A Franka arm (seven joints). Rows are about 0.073 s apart.
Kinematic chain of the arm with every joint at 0, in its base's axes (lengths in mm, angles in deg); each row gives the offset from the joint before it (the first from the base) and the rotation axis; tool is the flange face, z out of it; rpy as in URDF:
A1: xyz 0 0 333 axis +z
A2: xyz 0 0 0 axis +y
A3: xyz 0 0 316 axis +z
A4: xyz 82.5 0 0 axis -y
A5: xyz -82.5 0 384 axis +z
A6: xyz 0 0 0 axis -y
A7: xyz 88 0 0 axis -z
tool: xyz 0 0 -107 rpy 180 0 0
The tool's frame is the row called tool.
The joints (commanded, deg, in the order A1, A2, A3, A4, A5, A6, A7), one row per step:
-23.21 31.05 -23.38 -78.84 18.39 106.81 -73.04
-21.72 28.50 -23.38 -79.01 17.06 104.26 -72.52
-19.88 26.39 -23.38 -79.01 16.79 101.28 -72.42
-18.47 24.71 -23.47 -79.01 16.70 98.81 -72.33
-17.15 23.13 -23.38 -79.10 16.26 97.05 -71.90
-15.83 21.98 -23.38 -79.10 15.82 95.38 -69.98
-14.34 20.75 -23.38 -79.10 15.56 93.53 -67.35
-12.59 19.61 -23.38 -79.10 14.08 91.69 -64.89
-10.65 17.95 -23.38 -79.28 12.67 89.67 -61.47
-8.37 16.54 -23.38 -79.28 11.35 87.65 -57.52
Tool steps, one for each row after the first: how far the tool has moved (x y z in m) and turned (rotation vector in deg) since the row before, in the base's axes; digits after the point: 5 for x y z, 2 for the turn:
0.00270 0.01842 0.02440 0.18 0.43 1.56
0.00552 0.02321 0.01986 1.20 0.28 2.11
0.00230 0.01767 0.01564 1.06 0.26 1.54
0.00237 0.01672 0.01428 0.48 0.18 1.26
0.00256 0.01551 0.01033 0.49 0.68 -0.30
0.00261 0.01768 0.01090 0.70 0.77 -0.84
0.00228 0.01831 0.00956 -0.33 1.58 -0.27
0.00011 0.02056 0.01331 -0.30 1.45 -1.10
0.00190 0.02352 0.01194 -0.43 1.55 -1.33

